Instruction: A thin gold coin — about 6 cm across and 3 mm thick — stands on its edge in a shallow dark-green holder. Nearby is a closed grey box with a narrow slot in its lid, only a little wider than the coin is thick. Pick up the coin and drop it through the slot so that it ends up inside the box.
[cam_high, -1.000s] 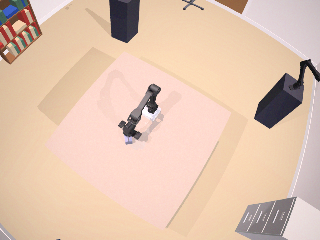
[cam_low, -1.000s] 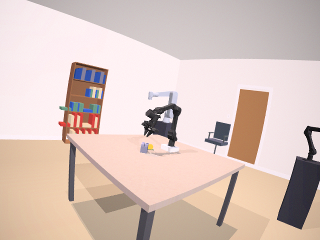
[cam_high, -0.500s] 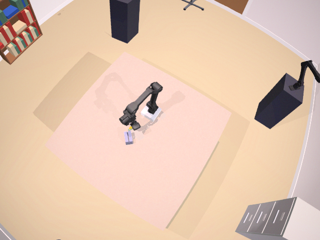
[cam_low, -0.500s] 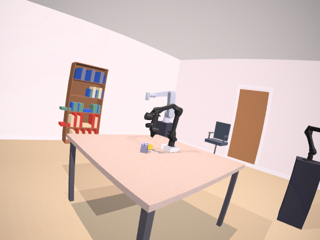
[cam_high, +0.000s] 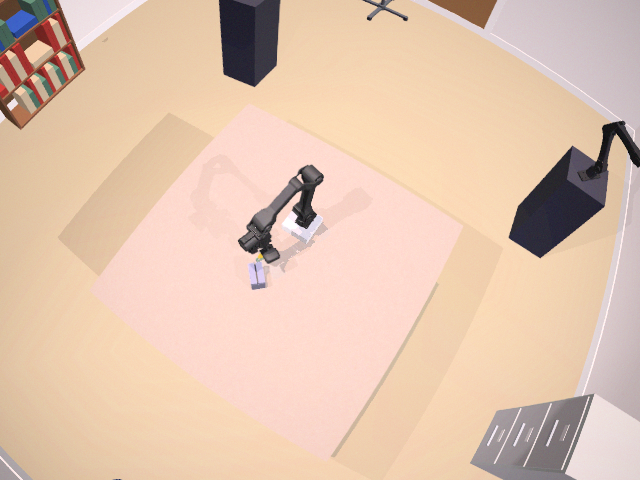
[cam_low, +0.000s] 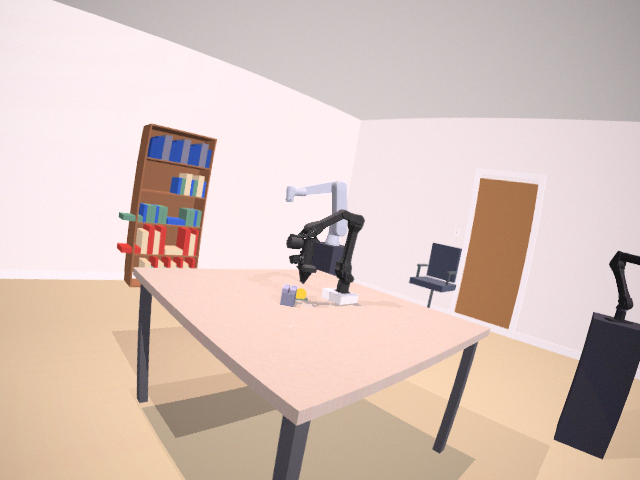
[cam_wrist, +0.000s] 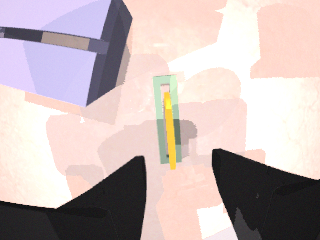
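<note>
The gold coin lies 50 mm below my gripper tip.
</note>
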